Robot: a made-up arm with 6 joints. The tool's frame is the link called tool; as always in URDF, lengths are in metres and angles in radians. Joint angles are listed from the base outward.
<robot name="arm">
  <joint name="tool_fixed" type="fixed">
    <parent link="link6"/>
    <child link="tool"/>
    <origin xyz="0 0 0"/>
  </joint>
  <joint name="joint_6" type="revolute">
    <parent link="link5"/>
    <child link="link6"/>
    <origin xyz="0 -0.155 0"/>
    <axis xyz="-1 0 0"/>
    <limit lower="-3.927" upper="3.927"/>
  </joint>
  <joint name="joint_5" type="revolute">
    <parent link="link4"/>
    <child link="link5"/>
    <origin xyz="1.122 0 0"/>
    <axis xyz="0 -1 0"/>
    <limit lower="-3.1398" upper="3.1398"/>
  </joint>
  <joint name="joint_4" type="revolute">
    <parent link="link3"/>
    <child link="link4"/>
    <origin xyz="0 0 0"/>
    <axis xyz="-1 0 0"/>
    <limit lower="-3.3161" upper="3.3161"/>
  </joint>
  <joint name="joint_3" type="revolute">
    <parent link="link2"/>
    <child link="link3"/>
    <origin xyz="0 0 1.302"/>
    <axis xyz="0 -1 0"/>
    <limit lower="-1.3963" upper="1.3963"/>
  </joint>
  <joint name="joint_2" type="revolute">
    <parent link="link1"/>
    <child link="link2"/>
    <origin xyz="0 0 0"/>
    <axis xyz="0 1 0"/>
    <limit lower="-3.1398" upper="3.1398"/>
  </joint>
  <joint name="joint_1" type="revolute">
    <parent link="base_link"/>
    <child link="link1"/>
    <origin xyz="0 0 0.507"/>
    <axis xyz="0 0 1"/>
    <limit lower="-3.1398" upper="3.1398"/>
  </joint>
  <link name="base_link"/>
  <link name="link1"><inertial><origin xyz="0.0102 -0.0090 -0.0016"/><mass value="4.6"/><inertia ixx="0.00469" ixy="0" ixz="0" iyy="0.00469" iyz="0" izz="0.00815"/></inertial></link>
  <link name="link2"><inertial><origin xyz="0.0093 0.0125 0.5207"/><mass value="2.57"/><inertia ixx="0.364" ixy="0" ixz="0" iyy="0.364" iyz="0" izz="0.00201"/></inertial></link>
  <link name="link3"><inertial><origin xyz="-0.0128 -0.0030 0.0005"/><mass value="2.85"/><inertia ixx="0.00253" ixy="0" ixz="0" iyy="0.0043" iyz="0" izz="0.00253"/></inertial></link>
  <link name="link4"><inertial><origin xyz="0.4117 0.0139 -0.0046"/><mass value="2.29"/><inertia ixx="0.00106" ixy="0" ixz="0" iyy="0.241" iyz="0" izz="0.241"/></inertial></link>
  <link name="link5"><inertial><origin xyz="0.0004 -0.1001 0.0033"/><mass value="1.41"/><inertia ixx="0.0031" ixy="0" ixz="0" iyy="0.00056" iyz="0" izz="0.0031"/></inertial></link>
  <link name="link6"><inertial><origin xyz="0.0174 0.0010 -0.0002"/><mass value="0.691"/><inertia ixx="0.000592" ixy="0" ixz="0" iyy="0.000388" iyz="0" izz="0.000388"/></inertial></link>
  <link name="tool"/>
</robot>
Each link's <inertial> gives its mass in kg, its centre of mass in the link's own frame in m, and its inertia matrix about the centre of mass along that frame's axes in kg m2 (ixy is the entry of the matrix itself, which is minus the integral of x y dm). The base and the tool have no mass. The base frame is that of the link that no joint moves.
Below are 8 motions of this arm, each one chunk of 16 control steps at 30 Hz.
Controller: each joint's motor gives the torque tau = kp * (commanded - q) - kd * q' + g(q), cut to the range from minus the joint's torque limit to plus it. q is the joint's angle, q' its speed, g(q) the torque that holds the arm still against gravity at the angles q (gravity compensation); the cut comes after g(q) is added. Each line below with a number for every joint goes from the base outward.
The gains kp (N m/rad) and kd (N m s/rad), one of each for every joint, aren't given. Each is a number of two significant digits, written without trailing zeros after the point. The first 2 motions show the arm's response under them.
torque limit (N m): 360 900 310 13 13 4.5
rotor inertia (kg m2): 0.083 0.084 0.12 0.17 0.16 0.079
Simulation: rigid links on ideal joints. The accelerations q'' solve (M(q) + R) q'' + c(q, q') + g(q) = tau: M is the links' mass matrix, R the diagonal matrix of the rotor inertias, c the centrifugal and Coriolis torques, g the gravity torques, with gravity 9.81 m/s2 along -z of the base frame. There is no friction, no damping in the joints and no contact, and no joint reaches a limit. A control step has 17 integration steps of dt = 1/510 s. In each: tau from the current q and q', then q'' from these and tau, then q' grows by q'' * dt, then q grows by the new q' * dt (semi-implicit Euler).
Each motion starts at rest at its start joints. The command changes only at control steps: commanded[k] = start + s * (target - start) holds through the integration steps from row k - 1 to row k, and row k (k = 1, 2, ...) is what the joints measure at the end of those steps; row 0 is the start. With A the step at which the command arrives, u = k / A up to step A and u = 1 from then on. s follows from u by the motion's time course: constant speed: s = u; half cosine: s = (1 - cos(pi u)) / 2; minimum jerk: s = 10 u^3 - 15 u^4 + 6 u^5; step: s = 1 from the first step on.
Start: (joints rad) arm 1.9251 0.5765 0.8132 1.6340 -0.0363 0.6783
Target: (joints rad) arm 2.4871 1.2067 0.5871 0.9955 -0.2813 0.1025
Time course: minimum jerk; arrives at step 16
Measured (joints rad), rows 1 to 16:
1: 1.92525 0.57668 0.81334 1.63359 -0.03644 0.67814
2: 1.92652 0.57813 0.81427 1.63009 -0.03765 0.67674
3: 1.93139 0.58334 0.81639 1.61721 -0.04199 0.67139
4: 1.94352 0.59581 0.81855 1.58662 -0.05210 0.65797
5: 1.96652 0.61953 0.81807 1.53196 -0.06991 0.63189
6: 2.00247 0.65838 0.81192 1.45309 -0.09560 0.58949
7: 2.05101 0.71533 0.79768 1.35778 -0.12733 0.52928
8: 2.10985 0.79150 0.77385 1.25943 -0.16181 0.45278
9: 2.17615 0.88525 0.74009 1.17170 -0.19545 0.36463
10: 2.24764 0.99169 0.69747 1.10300 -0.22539 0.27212
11: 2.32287 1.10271 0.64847 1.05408 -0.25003 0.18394
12: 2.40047 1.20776 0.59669 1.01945 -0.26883 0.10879
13: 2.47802 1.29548 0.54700 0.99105 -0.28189 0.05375
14: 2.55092 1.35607 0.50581 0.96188 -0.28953 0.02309
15: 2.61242 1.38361 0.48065 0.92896 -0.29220 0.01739
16: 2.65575 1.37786 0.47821 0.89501 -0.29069 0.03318
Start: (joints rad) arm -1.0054 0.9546 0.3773 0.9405 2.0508 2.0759
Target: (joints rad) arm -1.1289 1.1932 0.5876 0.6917 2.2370 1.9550
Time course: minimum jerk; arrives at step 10
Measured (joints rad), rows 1 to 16:
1: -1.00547 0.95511 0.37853 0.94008 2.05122 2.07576
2: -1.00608 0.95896 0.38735 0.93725 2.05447 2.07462
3: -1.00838 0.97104 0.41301 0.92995 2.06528 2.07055
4: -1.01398 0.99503 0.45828 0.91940 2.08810 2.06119
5: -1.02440 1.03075 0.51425 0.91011 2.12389 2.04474
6: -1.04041 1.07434 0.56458 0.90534 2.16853 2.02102
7: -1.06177 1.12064 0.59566 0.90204 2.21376 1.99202
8: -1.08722 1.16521 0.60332 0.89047 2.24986 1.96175
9: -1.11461 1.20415 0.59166 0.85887 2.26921 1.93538
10: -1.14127 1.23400 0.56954 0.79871 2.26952 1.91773
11: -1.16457 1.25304 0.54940 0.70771 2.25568 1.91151
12: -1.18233 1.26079 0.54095 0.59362 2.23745 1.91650
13: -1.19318 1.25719 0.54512 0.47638 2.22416 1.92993
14: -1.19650 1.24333 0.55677 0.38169 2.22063 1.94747
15: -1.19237 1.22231 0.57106 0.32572 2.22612 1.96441
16: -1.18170 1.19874 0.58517 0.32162 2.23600 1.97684
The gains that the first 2 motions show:
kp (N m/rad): 2200 4100 2000 36 74 19
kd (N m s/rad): 41 73 24 0.99 1.1 0.4
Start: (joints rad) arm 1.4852 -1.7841 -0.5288 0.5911 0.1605 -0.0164
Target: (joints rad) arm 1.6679 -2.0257 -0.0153 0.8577 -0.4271 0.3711
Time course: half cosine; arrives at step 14
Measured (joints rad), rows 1 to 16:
1: 1.48548 -1.78446 -0.52687 0.58953 0.15860 -0.01575
2: 1.48700 -1.78650 -0.51732 0.58255 0.14892 -0.01224
3: 1.49126 -1.79234 -0.49354 0.56813 0.12406 -0.00252
4: 1.49970 -1.80408 -0.45261 0.55050 0.07952 0.01665
5: 1.51315 -1.82293 -0.39685 0.54018 0.01625 0.04728
6: 1.53160 -1.84885 -0.33224 0.54965 -0.05982 0.08950
7: 1.55425 -1.88062 -0.26530 0.58742 -0.14016 0.14139
8: 1.57982 -1.91608 -0.20061 0.65401 -0.21675 0.19929
9: 1.60677 -1.95249 -0.14042 0.74186 -0.28417 0.25848
10: 1.63342 -1.98712 -0.08610 0.83808 -0.34012 0.31390
11: 1.65799 -2.01771 -0.03967 0.92812 -0.38450 0.36096
12: 1.67883 -2.04268 -0.00415 0.99876 -0.41785 0.39613
13: 1.69447 -2.06076 0.01753 1.04040 -0.44011 0.41730
14: 1.70376 -2.07071 0.02381 1.04884 -0.45006 0.42379
15: 1.70615 -2.07133 0.01682 1.02544 -0.44753 0.41687
16: 1.70201 -2.06229 0.00314 0.97623 -0.43642 0.40024

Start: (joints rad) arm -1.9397 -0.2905 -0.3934 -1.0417 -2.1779 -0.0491
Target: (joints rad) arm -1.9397 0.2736 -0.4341 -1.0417 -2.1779 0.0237
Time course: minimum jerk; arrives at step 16
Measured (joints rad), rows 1 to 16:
1: -1.93970 -0.29028 -0.39335 -1.04166 -2.17792 -0.04908
2: -1.93973 -0.28842 -0.39297 -1.04128 -2.17805 -0.04887
3: -1.93980 -0.28149 -0.39185 -1.03978 -2.17849 -0.04810
4: -1.93990 -0.26466 -0.38995 -1.03597 -2.17933 -0.04619
5: -1.93997 -0.23325 -0.38790 -1.02875 -2.18049 -0.04255
6: -1.93997 -0.18446 -0.38680 -1.01782 -2.18156 -0.03677
7: -1.93990 -0.11853 -0.38783 -1.00425 -2.18201 -0.02878
8: -1.93979 -0.03913 -0.39186 -0.99056 -2.18140 -0.01894
9: -1.93970 0.04719 -0.39942 -0.98042 -2.17962 -0.00796
10: -1.93970 0.13222 -0.41045 -0.97783 -2.17699 0.00318
11: -1.93985 0.20763 -0.42399 -0.98611 -2.17421 0.01345
12: -1.94013 0.26652 -0.43789 -1.00660 -2.17209 0.02190
13: -1.94045 0.30465 -0.44910 -1.03748 -2.17123 0.02788
14: -1.94057 0.32110 -0.45473 -1.07340 -2.17182 0.03109
15: -1.94025 0.31842 -0.45335 -1.10655 -2.17355 0.03163
16: -1.93938 0.30221 -0.44584 -1.12891 -2.17581 0.03002

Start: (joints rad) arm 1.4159 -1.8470 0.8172 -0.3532 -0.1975 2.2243
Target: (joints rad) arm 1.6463 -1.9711 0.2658 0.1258 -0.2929 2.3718
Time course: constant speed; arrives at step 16
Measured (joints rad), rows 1 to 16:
1: 1.41652 -1.85295 0.79651 -0.33925 -0.19834 2.22544
2: 1.41918 -1.86527 0.75167 -0.30867 -0.20201 2.22947
3: 1.42533 -1.87668 0.70569 -0.27632 -0.20958 2.23723
4: 1.43588 -1.88368 0.67069 -0.24998 -0.21994 2.24851
5: 1.45100 -1.88817 0.64151 -0.22557 -0.23046 2.26225
6: 1.47032 -1.89306 0.60949 -0.19688 -0.23884 2.27697
7: 1.49315 -1.89929 0.57276 -0.16306 -0.24437 2.29122
8: 1.51845 -1.90617 0.53490 -0.12766 -0.24796 2.30388
9: 1.54487 -1.91309 0.49909 -0.09383 -0.25114 2.31439
10: 1.57093 -1.92025 0.46539 -0.06209 -0.25523 2.32278
11: 1.59520 -1.92815 0.43214 -0.03134 -0.26082 2.32958
12: 1.61653 -1.93693 0.39820 -0.00075 -0.26770 2.33563
13: 1.63418 -1.94625 0.36371 0.02959 -0.27521 2.34179
14: 1.64791 -1.95560 0.32931 0.05929 -0.28256 2.34878
15: 1.65794 -1.96455 0.29529 0.08843 -0.28917 2.35700
16: 1.66501 -1.97294 0.26141 0.11762 -0.29489 2.36650

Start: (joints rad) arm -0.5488 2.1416 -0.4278 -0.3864 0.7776 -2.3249
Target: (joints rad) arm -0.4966 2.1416 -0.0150 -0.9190 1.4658 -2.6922
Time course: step
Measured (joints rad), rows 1 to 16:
1: -0.53941 2.14805 -0.35935 -0.49746 0.82373 -2.35785
2: -0.51872 2.16759 -0.16637 -0.78339 0.95711 -2.45241
3: -0.49619 2.19027 0.06309 -1.08284 1.17666 -2.58953
4: -0.47806 2.18509 0.18169 -1.26176 1.45393 -2.73089
5: -0.46844 2.14560 0.16403 -1.32555 1.68006 -2.84187
6: -0.46784 2.09171 0.04840 -1.29174 1.81366 -2.90009
7: -0.47508 2.06013 -0.05955 -1.19570 1.85873 -2.89912
8: -0.48763 2.06730 -0.09365 -1.08413 1.81785 -2.84811
9: -0.50153 2.10410 -0.05705 -0.98433 1.69051 -2.76725
10: -0.51210 2.14841 0.00161 -0.89484 1.49931 -2.68090
11: -0.51572 2.17916 0.02915 -0.80589 1.33070 -2.61091
12: -0.51196 2.18800 0.00960 -0.72784 1.24239 -2.57153
13: -0.50393 2.18026 -0.03033 -0.69226 1.24098 -2.56727
14: -0.49589 2.16572 -0.05469 -0.72314 1.32486 -2.59357
15: -0.49072 2.15133 -0.04864 -0.81152 1.45364 -2.63938
16: -0.48911 2.13965 -0.02246 -0.92074 1.56192 -2.69076

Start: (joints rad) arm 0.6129 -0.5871 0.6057 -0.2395 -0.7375 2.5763
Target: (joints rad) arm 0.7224 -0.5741 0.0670 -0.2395 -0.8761 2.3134
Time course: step
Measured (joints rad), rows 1 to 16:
1: 0.64900 -0.60801 0.51347 -0.16719 -0.76592 2.54372
2: 0.71104 -0.65001 0.27805 0.01537 -0.82786 2.46143
3: 0.75390 -0.66686 0.01719 0.19741 -0.89393 2.35657
4: 0.76413 -0.62648 -0.10760 0.20023 -0.94381 2.25793
5: 0.74517 -0.55465 -0.09494 0.00362 -0.96003 2.18835
6: 0.71681 -0.48577 0.00698 -0.30917 -0.94081 2.15982
7: 0.70598 -0.45210 0.09096 -0.58521 -0.89642 2.17255
8: 0.71686 -0.46592 0.09695 -0.76361 -0.84859 2.21708
9: 0.72921 -0.51250 0.05399 -0.86532 -0.82099 2.27772
10: 0.73184 -0.56589 0.02217 -0.91960 -0.82449 2.33724
11: 0.72771 -0.60624 0.03270 -0.93118 -0.85236 2.38140
12: 0.72253 -0.62634 0.07486 -0.88455 -0.88671 2.40194
13: 0.71947 -0.62992 0.11414 -0.75561 -0.90952 2.39767
14: 0.71873 -0.62395 0.12174 -0.52903 -0.91168 2.37354
15: 0.71892 -0.61152 0.09835 -0.24742 -0.89605 2.33859
16: 0.71942 -0.59288 0.06873 0.00785 -0.87410 2.30312

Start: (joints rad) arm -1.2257 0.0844 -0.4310 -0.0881 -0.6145 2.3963
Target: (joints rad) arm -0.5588 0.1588 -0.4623 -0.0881 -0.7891 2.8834
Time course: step
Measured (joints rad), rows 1 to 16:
1: -1.16254 0.09604 -0.43897 -0.06598 -0.65587 2.42930
2: -0.98664 0.12806 -0.44841 -0.02163 -0.74652 2.52472
3: -0.72392 0.17765 -0.43561 0.02377 -0.83610 2.67933
4: -0.48460 0.23264 -0.40107 0.07570 -0.88277 2.85955
5: -0.34467 0.26401 -0.39293 0.14920 -0.87221 3.01885
6: -0.28814 0.25699 -0.43107 0.22431 -0.82114 3.12416
7: -0.31514 0.22022 -0.48213 0.25634 -0.76271 3.16815
8: -0.43868 0.17520 -0.50022 0.21830 -0.72646 3.15090
9: -0.59500 0.14239 -0.47067 0.11146 -0.72570 3.07570
10: -0.68560 0.12552 -0.42930 -0.01450 -0.75338 2.96550
11: -0.67954 0.11968 -0.41552 -0.09427 -0.78974 2.85180
12: -0.60960 0.12453 -0.43138 -0.11371 -0.81649 2.76273
13: -0.53434 0.14021 -0.45628 -0.10443 -0.82478 2.71631
14: -0.49707 0.16120 -0.47369 -0.09992 -0.81581 2.71737
15: -0.50481 0.17939 -0.47857 -0.11324 -0.79756 2.75838
16: -0.53799 0.18893 -0.47401 -0.13798 -0.77990 2.82320

